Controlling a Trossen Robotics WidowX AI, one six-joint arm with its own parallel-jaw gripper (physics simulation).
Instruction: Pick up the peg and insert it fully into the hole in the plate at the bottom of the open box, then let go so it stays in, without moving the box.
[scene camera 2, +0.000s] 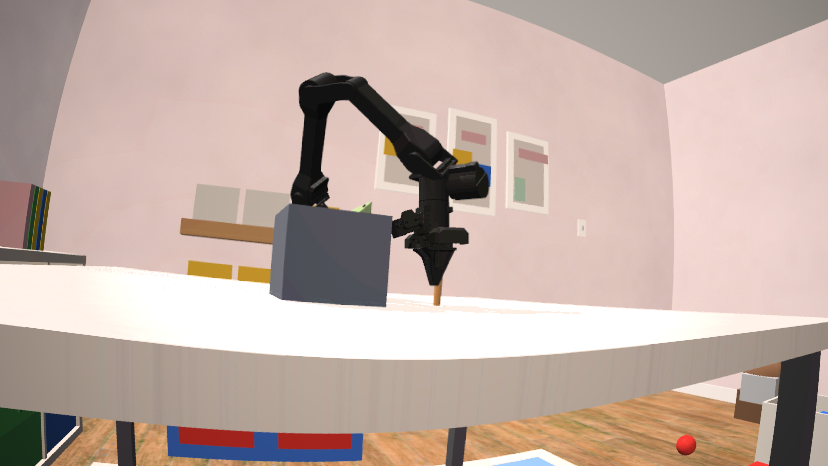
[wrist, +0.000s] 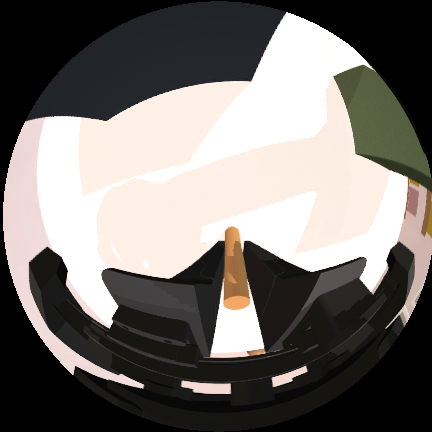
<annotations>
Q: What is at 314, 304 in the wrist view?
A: My gripper.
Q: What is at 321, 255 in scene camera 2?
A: A grey box.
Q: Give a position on an orange-brown peg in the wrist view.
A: At 235, 288
</annotations>
